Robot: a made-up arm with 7 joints. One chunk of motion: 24 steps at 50 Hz.
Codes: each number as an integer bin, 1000 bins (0 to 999) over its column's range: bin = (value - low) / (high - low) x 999, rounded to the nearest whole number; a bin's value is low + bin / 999 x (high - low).
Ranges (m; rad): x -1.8..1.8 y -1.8..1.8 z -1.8..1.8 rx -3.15..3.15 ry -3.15..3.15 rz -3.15..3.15
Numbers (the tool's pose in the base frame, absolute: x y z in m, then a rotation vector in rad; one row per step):
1: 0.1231 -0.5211 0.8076 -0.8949 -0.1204 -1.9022
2: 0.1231 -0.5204 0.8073 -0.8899 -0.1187 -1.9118
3: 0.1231 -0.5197 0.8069 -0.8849 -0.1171 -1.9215
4: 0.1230 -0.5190 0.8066 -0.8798 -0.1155 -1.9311
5: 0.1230 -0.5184 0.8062 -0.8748 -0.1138 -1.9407
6: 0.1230 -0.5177 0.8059 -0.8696 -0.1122 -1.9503
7: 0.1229 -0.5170 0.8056 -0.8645 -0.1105 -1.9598
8: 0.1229 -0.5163 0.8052 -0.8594 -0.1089 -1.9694
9: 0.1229 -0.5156 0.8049 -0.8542 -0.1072 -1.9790
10: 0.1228 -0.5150 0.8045 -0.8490 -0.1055 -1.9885
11: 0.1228 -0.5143 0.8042 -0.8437 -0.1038 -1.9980
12: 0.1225 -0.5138 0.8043 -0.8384 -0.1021 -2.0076
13: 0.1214 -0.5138 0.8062 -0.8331 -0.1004 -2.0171
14: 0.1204 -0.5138 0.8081 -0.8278 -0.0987 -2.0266
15: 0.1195 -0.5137 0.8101 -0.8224 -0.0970 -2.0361
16: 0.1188 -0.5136 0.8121 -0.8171 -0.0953 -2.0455
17: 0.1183 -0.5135 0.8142 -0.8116 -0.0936 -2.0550
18: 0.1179 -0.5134 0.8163 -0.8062 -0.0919 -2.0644
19: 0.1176 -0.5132 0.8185 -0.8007 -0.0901 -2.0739
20: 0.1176 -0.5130 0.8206 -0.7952 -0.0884 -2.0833
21: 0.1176 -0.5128 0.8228 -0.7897 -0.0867 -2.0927
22: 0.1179 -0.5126 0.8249 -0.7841 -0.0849 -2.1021
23: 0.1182 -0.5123 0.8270 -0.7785 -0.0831 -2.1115
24: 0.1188 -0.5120 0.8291 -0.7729 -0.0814 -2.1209
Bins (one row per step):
1: 534 355 724 358 480 198
2: 534 355 724 358 481 196
3: 534 355 723 359 481 195
4: 534 355 723 360 481 193
5: 534 356 723 361 481 192
6: 534 356 723 362 482 190
7: 534 356 723 362 482 189
8: 534 356 723 363 482 187
9: 534 356 723 364 483 186
10: 534 357 723 365 483 184
11: 534 357 723 366 483 183
12: 533 357 723 367 483 181
13: 533 357 723 367 484 180
14: 533 357 724 368 484 178
15: 533 357 724 369 484 177
16: 532 357 725 370 484 175
17: 532 357 725 371 485 174
18: 532 357 726 372 485 172
19: 532 357 727 373 485 171
20: 532 357 727 373 485 169
21: 532 357 728 374 486 168
22: 532 357 728 375 486 166
23: 532 357 729 376 486 165
24: 532 357 730 377 487 163

